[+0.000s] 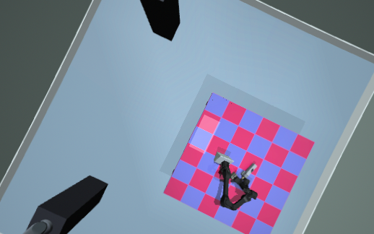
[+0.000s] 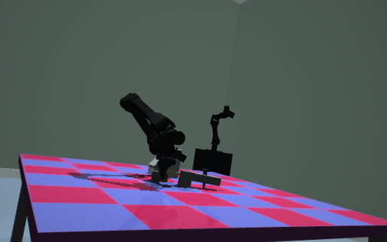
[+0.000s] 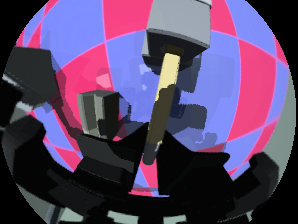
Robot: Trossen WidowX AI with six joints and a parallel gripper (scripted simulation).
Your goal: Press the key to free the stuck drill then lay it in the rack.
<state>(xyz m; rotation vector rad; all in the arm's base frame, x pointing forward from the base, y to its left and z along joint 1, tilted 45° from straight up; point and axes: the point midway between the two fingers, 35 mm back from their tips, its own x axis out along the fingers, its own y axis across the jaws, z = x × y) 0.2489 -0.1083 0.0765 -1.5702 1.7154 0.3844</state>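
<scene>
Now: the drill 1 cm ahead of my gripper tip, 4 cm to the left of it and 3 cm above it. Also, from my gripper tip: grey rack 7 cm behind, 2 cm to the left; dark key pin 6 cm ahead, 18 cm to the left, 3 cm above; grey housing block 5 cm ahead, 15 cm to the left, 2 cm above.
</scene>
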